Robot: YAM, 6 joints.
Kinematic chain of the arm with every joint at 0, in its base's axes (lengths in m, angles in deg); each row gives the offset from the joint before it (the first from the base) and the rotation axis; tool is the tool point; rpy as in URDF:
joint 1: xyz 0 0 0.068 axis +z
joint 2: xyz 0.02 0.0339 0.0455 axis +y
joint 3: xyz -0.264 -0.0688 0 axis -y
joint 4: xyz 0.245 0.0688 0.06 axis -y
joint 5: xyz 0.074 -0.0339 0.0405 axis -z
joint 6: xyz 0.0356 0 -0.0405 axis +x
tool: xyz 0 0 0 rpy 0 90 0
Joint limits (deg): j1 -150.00..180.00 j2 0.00..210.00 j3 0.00..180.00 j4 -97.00..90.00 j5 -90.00..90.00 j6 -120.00..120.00
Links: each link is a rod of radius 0.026 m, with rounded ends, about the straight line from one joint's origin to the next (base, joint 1, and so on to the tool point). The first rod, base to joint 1, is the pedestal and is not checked.
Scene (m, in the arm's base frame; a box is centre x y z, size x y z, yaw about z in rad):
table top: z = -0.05
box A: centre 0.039 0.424 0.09 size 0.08 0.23 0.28 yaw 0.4
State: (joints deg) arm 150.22 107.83 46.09 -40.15 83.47 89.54
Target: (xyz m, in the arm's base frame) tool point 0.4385 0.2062 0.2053
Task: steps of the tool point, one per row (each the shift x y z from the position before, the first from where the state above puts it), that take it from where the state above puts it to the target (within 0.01 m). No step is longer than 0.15 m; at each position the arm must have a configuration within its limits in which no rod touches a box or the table.
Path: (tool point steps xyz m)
1: 0.0265 0.0515 0.0393
2: 0.0443 0.0408 0.0457
3: 0.0575 0.0223 0.0501
4: 0.0628 -0.0016 0.0524
5: 0.0578 -0.0270 0.0519
6: 0.0426 -0.0497 0.0485
7: 0.0544 0.0389 -0.0086
8: 0.0685 0.0255 -0.0230
9: 0.0772 0.0062 -0.0374
10: 0.0785 -0.0169 -0.0512
11: 0.0709 -0.0405 -0.0635

